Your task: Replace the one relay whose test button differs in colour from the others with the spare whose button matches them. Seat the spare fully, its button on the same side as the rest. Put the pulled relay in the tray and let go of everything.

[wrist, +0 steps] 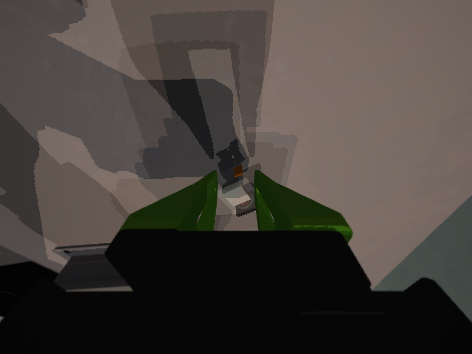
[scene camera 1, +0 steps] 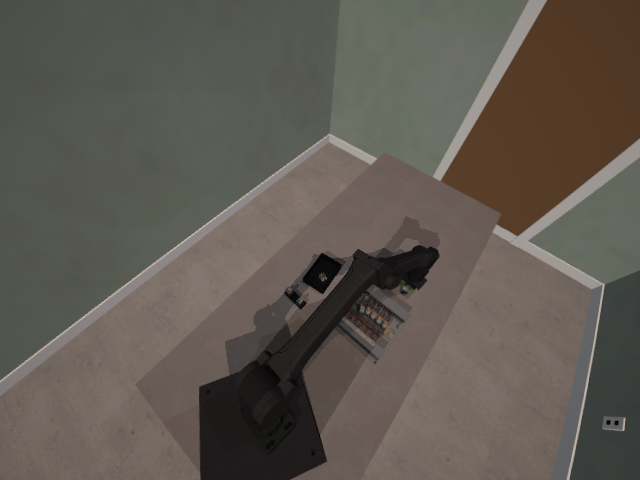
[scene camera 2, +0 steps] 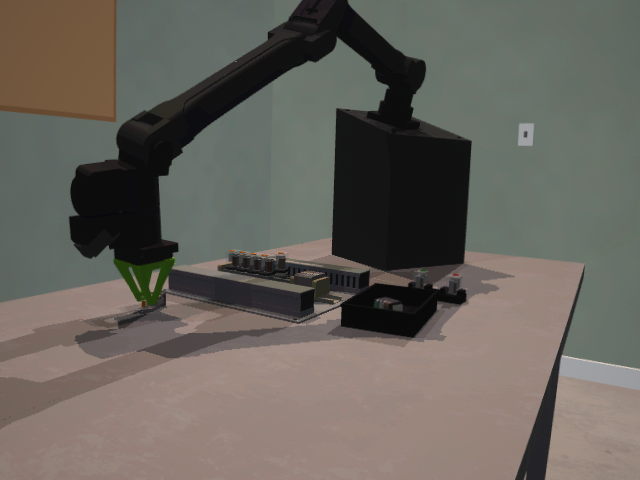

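Where they show: gripper, fingertip midpoint: (wrist: 235, 177) (scene camera 1: 405, 286) (scene camera 2: 146, 302); arm's base, link origin: (scene camera 1: 267, 417) (scene camera 2: 392, 122).
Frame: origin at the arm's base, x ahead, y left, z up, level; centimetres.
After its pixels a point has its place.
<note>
My gripper (scene camera 1: 406, 287) @[x 71.9, y -1.8, z -35.0 cm] (scene camera 2: 148, 302) @[x 71.9, y -1.8, z -35.0 cm] (wrist: 235, 177) @[x 71.9, y -1.8, z -35.0 cm] is down near the table beyond the panel, its green fingers nearly together on a relay with an orange button (scene camera 2: 143, 303) @[x 72.5, y -1.9, z -35.0 cm] (wrist: 236, 194) @[x 71.0, y -1.8, z -34.1 cm]. That relay is tilted at table level; its lower part is partly hidden in scene camera 2. Several orange-button relays (scene camera 1: 374, 316) @[x 48.4, y -0.8, z -29.4 cm] (scene camera 2: 256, 262) @[x 49.7, y 0.8, z -30.8 cm] stand upright in a row on the panel. The black tray (scene camera 1: 312, 267) @[x 45.8, y 34.1, z -33.3 cm] (scene camera 2: 377, 317) @[x 55.5, y 31.2, z -34.0 cm] holds a relay (scene camera 1: 323, 277) @[x 46.3, y 27.1, z -33.8 cm] (scene camera 2: 388, 303) @[x 48.1, y 28.6, z -33.8 cm] lying on its side, with a green spot. A green-button relay (scene camera 2: 420, 279) @[x 32.2, y 26.2, z -32.8 cm] and a red-button relay (scene camera 2: 454, 285) @[x 31.7, y 32.7, z -32.9 cm] stand upright in black holders.
A grey duct (scene camera 2: 237, 291) @[x 59.8, y 6.5, z -33.7 cm] runs along the panel side nearest my gripper, with another duct (scene camera 2: 330, 273) @[x 39.7, y 10.8, z -32.8 cm] behind the relay row. A beige block (scene camera 2: 310, 283) @[x 49.7, y 13.9, z -32.7 cm] sits on the panel between them. The arm's black pedestal (scene camera 2: 400, 196) @[x 11.1, y 9.4, z -18.6 cm] stands beyond the panel.
</note>
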